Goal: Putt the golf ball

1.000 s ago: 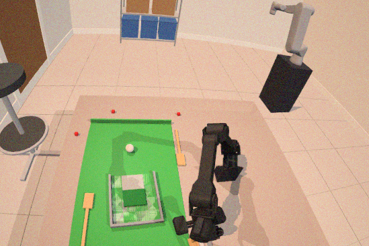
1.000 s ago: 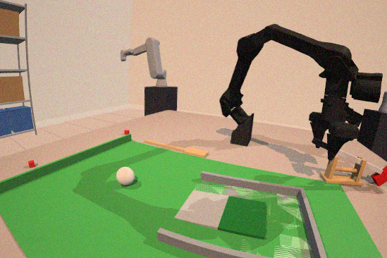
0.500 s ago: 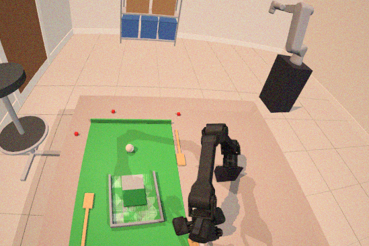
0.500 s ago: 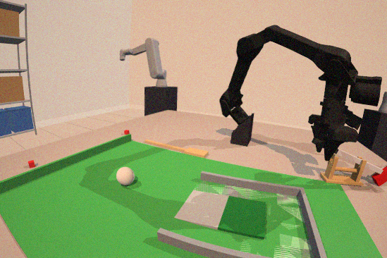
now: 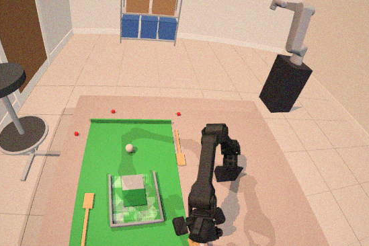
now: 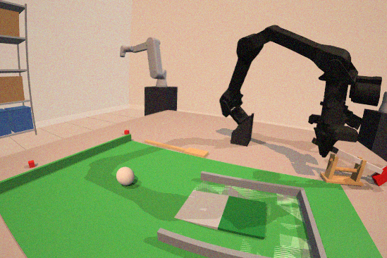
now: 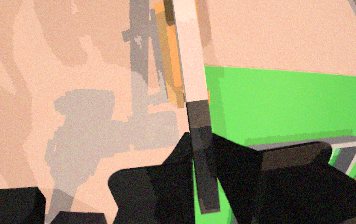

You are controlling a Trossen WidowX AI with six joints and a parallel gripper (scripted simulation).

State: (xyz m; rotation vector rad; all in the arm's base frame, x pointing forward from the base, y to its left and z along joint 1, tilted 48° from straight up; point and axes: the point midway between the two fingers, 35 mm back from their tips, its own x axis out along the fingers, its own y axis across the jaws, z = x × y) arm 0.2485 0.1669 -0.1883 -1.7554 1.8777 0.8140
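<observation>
Now: gripper tip 80 mm to the right of the wooden stand, 30 mm above it and 10 mm past it. Round my gripper tip: white golf ball 460 mm to the right, 220 mm ahead, 50 mm below; then green wall 670 mm to the right, 200 mm ahead, 50 mm below.
</observation>
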